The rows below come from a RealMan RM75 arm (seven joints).
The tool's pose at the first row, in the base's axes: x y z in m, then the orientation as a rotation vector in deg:
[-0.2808 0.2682 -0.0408 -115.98 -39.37 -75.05]
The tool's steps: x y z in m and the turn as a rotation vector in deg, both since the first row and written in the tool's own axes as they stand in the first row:
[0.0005 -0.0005 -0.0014 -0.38 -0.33 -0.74]
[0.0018 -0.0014 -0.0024 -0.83 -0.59 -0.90]
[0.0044 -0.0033 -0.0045 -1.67 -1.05 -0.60]
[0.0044 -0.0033 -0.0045 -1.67 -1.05 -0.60]
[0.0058 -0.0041 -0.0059 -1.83 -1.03 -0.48]
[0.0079 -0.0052 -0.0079 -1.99 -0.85 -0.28]
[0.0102 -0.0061 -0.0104 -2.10 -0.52 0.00]
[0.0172 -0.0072 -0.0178 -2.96 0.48 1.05]
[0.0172 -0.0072 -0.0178 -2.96 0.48 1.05]
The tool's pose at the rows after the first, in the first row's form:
[-0.2818 0.2675 -0.0398 -116.47 -40.13 -75.39]
[-0.2826 0.2675 -0.0381 -117.02 -40.19 -75.51]
[-0.2842 0.2675 -0.0346 -118.08 -39.63 -75.40]
[-0.2842 0.2675 -0.0346 -118.08 -39.63 -75.40]
[-0.2851 0.2671 -0.0327 -118.20 -39.40 -75.45]
[-0.2863 0.2666 -0.0299 -118.21 -39.01 -75.59]
[-0.2876 0.2655 -0.0268 -118.06 -38.49 -75.81]
[-0.2902 0.2614 -0.0178 -118.03 -36.41 -76.63]
[-0.2902 0.2614 -0.0178 -118.03 -36.41 -76.63]

